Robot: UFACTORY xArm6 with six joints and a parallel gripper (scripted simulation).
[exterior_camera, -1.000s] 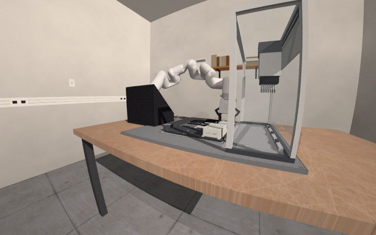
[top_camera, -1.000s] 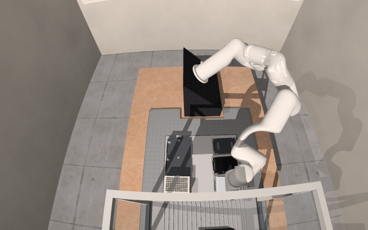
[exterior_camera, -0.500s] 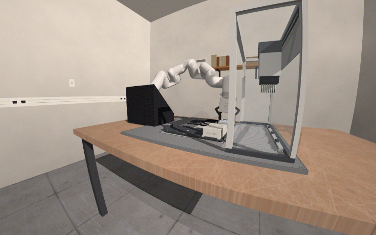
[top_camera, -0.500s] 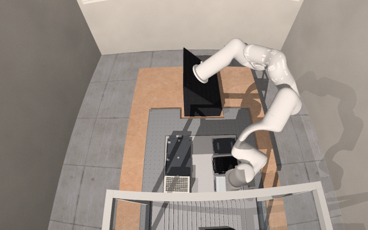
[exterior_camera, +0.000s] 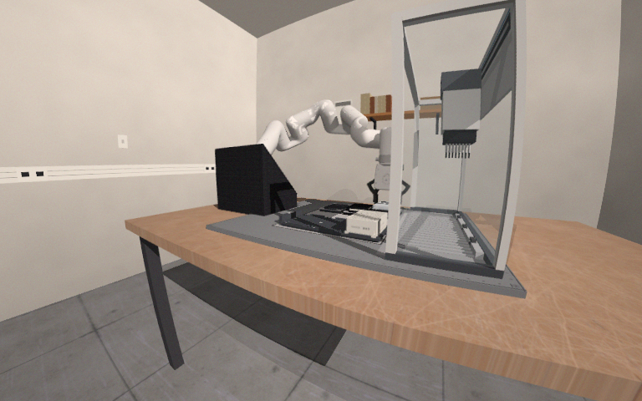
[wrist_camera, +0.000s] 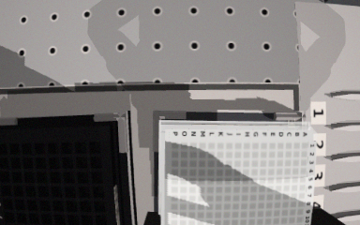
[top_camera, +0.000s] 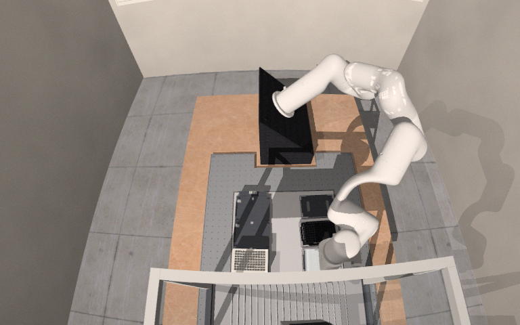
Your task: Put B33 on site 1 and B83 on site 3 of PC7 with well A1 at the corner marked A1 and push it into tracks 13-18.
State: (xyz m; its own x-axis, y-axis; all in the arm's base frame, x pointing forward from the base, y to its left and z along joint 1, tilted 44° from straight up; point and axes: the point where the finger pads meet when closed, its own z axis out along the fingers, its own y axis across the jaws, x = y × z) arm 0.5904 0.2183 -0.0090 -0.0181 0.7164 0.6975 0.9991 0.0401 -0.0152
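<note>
Now: the nest S3 40 mm below my hand. From my hand the other things lie so: black plate B38 (110 mm behind, 30 mm below, 10 mm to the right); nest S1 (220 mm behind, 40 mm below); plate carrier PC7 (260 mm to the right, 100 mm behind, 30 mm below).
</note>
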